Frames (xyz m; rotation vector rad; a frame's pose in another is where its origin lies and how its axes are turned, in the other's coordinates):
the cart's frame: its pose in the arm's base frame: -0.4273 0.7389 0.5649 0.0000 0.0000 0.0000
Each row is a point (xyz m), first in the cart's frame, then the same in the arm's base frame.
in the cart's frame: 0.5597 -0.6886 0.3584
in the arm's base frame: 0.1324 0.0503 0.9233
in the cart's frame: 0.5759 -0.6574 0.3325
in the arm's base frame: 0.1486 0.0815 0.8974
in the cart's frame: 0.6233 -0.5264 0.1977
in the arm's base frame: 0.1960 0.2125 0.7626
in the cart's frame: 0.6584 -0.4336 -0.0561
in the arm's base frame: 0.2311 0.3053 0.5088
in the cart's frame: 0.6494 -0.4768 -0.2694
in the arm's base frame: 0.2221 0.2621 0.2955
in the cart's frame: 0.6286 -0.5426 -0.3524
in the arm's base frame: 0.2013 0.1963 0.2125
